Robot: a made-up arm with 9 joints. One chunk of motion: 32 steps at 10 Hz.
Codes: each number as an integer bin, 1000 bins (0 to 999) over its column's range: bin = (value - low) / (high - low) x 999, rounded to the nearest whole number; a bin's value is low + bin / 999 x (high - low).
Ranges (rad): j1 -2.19..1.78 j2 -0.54..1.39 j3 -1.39..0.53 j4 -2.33..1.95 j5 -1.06..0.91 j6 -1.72..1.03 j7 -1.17..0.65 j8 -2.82..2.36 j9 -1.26..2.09
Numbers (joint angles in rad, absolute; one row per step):
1: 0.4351 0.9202 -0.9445 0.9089 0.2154 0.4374 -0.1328 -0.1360 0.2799
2: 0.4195 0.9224 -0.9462 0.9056 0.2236 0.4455 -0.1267 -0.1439 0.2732
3: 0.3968 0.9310 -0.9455 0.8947 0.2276 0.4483 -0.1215 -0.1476 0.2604
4: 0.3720 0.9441 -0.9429 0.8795 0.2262 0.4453 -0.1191 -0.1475 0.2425
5: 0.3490 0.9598 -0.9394 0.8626 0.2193 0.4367 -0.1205 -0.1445 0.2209
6: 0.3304 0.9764 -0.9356 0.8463 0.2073 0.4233 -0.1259 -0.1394 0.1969
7: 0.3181 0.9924 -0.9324 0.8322 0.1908 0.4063 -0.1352 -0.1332 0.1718
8: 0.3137 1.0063 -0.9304 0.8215 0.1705 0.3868 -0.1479 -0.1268 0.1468
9: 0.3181 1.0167 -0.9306 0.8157 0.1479 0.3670 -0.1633 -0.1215 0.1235
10: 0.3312 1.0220 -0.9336 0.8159 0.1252 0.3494 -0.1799 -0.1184 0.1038
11: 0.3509 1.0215 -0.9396 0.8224 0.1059 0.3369 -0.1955 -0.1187 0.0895
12: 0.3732 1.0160 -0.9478 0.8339 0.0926 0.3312 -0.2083 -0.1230 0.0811
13: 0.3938 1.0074 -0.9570 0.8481 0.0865 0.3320 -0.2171 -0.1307 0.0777
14: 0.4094 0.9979 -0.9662 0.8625 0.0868 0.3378 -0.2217 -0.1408 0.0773
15: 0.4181 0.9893 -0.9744 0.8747 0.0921 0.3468 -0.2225 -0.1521 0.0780
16: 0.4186 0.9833 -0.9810 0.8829 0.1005 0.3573 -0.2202 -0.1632 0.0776
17: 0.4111 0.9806 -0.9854 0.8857 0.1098 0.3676 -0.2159 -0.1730 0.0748
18: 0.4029 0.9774 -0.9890 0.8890 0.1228 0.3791 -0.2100 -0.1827 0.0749
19: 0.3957 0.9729 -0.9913 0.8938 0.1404 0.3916 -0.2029 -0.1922 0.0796
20: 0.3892 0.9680 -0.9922 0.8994 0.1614 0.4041 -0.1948 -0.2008 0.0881
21: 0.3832 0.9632 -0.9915 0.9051 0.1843 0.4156 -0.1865 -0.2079 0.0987
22: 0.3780 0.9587 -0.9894 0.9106 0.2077 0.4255 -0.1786 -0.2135 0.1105
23: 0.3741 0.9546 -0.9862 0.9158 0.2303 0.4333 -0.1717 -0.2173 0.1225
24: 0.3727 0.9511 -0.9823 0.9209 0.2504 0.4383 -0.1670 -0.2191 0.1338
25: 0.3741 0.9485 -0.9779 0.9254 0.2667 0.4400 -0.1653 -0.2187 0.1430
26: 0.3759 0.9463 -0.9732 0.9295 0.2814 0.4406 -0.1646 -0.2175 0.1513
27: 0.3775 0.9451 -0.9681 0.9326 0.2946 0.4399 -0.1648 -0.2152 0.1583
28: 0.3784 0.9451 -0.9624 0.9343 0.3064 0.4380 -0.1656 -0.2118 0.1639
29: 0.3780 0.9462 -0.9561 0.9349 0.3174 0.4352 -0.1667 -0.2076 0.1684
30: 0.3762 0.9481 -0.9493 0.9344 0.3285 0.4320 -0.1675 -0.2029 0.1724
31: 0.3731 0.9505 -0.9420 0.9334 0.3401 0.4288 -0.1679 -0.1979 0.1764
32: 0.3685 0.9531 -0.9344 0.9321 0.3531 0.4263 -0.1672 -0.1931 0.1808
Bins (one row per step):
1: 661 756 232 756 647 784 569 518 459
2: 657 757 231 755 651 787 573 516 457
3: 651 761 231 753 653 788 576 515 453
4: 645 768 233 749 652 787 577 515 448
5: 639 776 234 745 649 783 576 516 442
6: 634 785 236 741 643 779 573 517 434
7: 631 793 238 738 634 772 568 518 427
8: 630 800 239 736 624 765 561 519 420
9: 631 806 239 734 613 758 553 520 413
10: 634 809 237 734 601 752 543 521 407
11: 639 808 234 736 591 747 535 521 402
12: 645 805 230 738 584 745 528 520 400
13: 650 801 225 742 581 745 523 519 399
14: 654 796 221 745 582 748 521 517 399
15: 656 792 216 748 584 751 520 515 399
16: 656 788 213 750 588 755 521 512 399
17: 655 787 211 751 593 758 524 510 398
18: 652 785 209 751 600 763 527 509 398
19: 651 783 207 752 609 767 531 507 399
20: 649 781 207 754 619 772 535 505 402
21: 648 778 207 755 631 776 540 504 405
22: 646 776 208 756 643 779 544 503 409
23: 645 774 210 758 654 782 548 502 412
24: 645 772 212 759 665 784 551 502 416
25: 645 770 214 760 673 785 551 502 418
26: 646 769 217 761 680 785 552 502 421
27: 646 769 220 762 687 785 552 502 423
28: 646 769 222 762 693 784 551 503 425
29: 646 769 226 762 698 783 551 504 426
30: 646 770 229 762 704 782 550 505 427
31: 645 772 233 762 710 781 550 506 428
32: 644 773 237 761 717 780 550 507 430

